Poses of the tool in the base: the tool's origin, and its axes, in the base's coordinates. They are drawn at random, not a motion.
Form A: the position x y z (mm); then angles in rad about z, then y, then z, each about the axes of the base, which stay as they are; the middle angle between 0 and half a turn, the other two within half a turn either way.
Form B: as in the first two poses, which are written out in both.
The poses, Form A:
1: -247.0 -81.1 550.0 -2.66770 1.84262 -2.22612
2: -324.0 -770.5 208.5 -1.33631 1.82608 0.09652
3: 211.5 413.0 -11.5 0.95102 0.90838 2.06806
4: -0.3 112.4 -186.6 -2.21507 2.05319 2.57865
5: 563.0 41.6 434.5 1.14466 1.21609 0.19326
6: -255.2 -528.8 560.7 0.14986 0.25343 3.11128
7: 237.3 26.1 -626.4 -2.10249 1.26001 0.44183
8: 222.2 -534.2 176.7 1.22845 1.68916 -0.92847
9: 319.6 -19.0 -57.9 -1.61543 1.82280 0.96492
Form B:
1: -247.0 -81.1 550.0 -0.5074 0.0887 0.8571 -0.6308 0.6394 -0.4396
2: -324.0 -770.5 208.5 0.0353 -0.9738 -0.2248 -0.2669 0.2076 -0.9411
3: 211.5 413.0 -11.5 -0.8858 -0.0743 -0.4580 -0.2717 -0.7171 0.6419
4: -0.3 112.4 -186.6 0.1911 0.8249 0.5321 0.6342 0.3100 -0.7083
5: 563.0 41.6 434.5 -0.0340 0.9212 -0.3876 -0.3898 0.3449 0.8539
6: -255.2 -528.8 560.7 -0.9613 -0.1202 -0.2479 0.1145 -0.9927 0.0374
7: 237.3 26.1 -626.4 0.2284 -0.8455 0.4827 0.4551 -0.3456 -0.8207
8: 222.2 -534.2 176.7 0.7305 0.5960 -0.3333 0.3354 0.1120 0.9354
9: 319.6 -19.0 -57.9 0.8275 -0.5598 0.0432 -0.1052 -0.2302 -0.9675
